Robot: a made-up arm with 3 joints. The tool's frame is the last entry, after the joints.
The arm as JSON. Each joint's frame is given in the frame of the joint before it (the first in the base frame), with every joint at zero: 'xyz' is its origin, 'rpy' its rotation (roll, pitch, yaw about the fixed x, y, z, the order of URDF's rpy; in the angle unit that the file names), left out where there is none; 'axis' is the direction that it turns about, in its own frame. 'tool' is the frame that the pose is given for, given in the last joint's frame.
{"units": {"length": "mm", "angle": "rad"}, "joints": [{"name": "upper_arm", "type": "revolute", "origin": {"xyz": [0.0, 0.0, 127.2], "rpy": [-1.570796, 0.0, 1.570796]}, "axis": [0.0, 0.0, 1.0]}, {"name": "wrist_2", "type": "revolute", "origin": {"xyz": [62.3, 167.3, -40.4], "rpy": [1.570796, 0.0, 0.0]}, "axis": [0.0, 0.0, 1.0]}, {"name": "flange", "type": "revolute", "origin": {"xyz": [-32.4, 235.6, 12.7], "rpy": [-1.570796, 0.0, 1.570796]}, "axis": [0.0, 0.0, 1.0]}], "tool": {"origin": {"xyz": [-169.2, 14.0, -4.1], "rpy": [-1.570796, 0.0, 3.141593]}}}
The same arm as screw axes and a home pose.
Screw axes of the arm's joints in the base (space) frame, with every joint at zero. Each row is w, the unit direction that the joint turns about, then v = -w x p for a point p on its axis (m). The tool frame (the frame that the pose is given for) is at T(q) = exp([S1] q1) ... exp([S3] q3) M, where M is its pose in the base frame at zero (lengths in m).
S1 = (-1, 0, 0, 0.0000, -0.1272, 0.0000)
S2 = (0, 0, 1, 0.0623, -0.0404, 0.0000)
S3 = (0, -1, 0, -0.0274, 0.0000, 0.1952)
M =
1 0.000001 0 -0.0260
-0.000001 1 0 0.0340
0 0 1 -0.0414
0 0 0 1

